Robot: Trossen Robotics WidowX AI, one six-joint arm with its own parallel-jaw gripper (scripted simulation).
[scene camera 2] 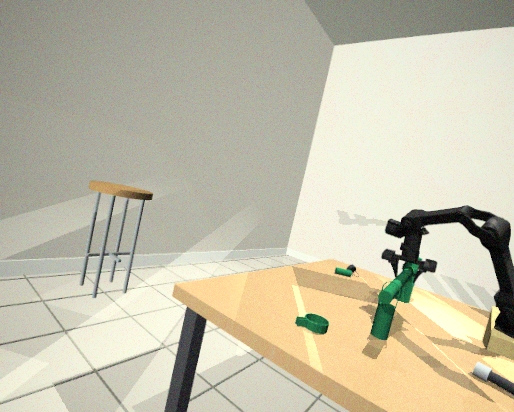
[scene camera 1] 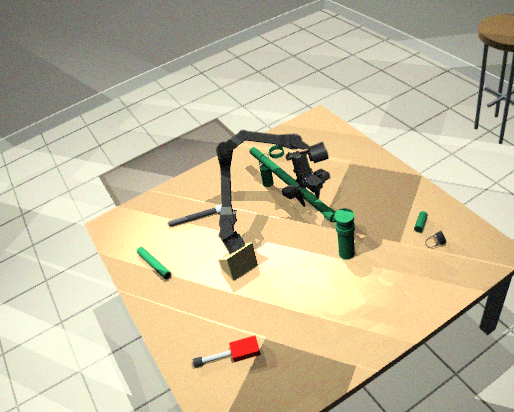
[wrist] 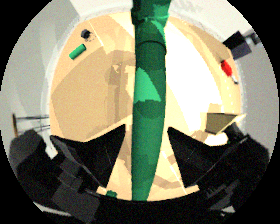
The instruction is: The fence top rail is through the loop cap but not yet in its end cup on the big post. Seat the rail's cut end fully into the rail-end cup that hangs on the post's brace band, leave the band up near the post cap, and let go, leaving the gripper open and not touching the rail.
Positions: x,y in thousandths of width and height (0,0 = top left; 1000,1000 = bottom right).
Note:
My gripper (scene camera 1: 606,492) is open, holding nothing. Also in view: a green top rail (scene camera 1: 532,407), a red-headed tool (scene camera 1: 483,843) and a small green line post (scene camera 2: 748,763).
The green top rail also shows in the wrist view (wrist: 534,435). My gripper also shows in scene camera 2 (scene camera 2: 787,681) and in the wrist view (wrist: 527,574). Scene camera 2 misses the red-headed tool: it is out of frame.

